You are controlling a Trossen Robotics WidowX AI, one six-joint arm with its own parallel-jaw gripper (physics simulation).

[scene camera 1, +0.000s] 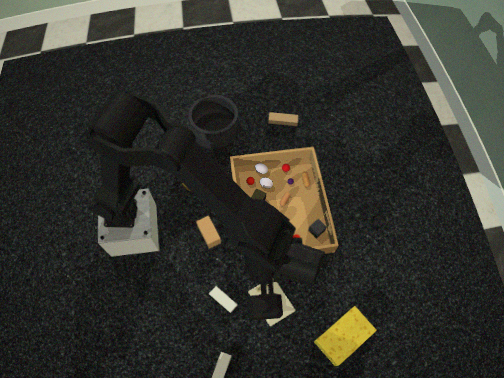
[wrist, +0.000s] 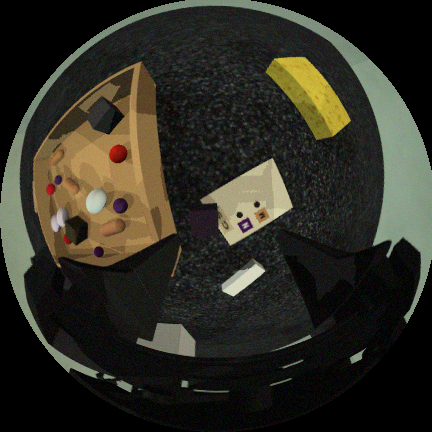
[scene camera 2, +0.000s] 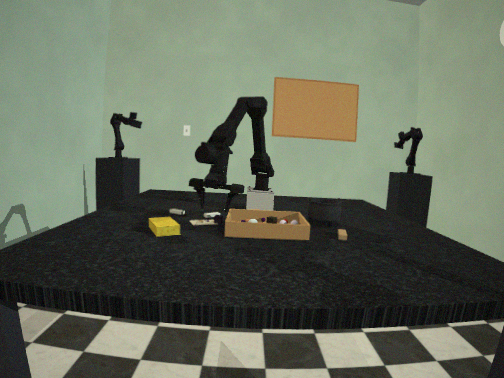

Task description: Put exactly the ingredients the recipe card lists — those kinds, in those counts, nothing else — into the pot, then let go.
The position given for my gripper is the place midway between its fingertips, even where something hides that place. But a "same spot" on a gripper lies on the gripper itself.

My gripper shows in scene camera 1 [263, 282], in the wrist view and in scene camera 2. One and the same spot on my gripper: [wrist: 333, 283] is [scene camera 2: 202, 191]. One and the same spot on a wooden tray: [scene camera 2: 234, 227] is [scene camera 1: 331, 236].
